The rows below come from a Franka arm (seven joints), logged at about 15 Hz.
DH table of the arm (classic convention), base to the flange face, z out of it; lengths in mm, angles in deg. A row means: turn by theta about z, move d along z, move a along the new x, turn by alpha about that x. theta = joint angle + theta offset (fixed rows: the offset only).
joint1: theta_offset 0, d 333, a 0, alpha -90
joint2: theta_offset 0, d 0, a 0, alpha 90
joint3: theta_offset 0, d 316, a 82.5, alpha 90
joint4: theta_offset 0, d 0, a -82.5, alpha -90
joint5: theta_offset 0, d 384, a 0, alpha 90
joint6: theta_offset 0, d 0, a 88, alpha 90
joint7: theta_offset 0, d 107, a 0, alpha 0
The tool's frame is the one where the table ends.
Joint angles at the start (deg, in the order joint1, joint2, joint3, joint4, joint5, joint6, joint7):
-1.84 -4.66 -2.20 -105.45 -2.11 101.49 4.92
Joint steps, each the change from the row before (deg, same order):
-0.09 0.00 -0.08 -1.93 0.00 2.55 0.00
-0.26 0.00 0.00 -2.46 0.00 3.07 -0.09
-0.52 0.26 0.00 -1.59 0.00 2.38 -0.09
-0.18 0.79 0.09 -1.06 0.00 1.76 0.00
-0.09 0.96 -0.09 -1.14 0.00 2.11 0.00
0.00 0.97 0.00 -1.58 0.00 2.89 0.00
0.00 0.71 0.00 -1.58 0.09 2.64 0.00
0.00 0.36 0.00 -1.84 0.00 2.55 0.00
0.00 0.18 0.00 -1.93 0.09 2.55 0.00
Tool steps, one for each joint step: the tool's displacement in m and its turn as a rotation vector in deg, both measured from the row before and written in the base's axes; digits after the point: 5 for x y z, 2 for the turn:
0.00111 -0.00149 -0.01226 -0.02 -0.62 -0.08
0.00039 -0.00221 -0.01589 -0.02 -0.61 -0.06
0.00112 -0.00478 -0.01206 -0.03 -0.53 -0.35
0.00291 -0.00085 -0.01358 -0.01 0.09 -0.03
0.00327 -0.00175 -0.01533 -0.01 -0.01 -0.11
0.00295 0.00007 -0.01785 -0.03 -0.34 0.10
0.00118 0.00026 -0.01568 0.06 -0.36 0.05
-0.00121 0.00035 -0.01450 -0.01 -0.35 0.08
-0.00241 0.00051 -0.01336 0.07 -0.45 0.03

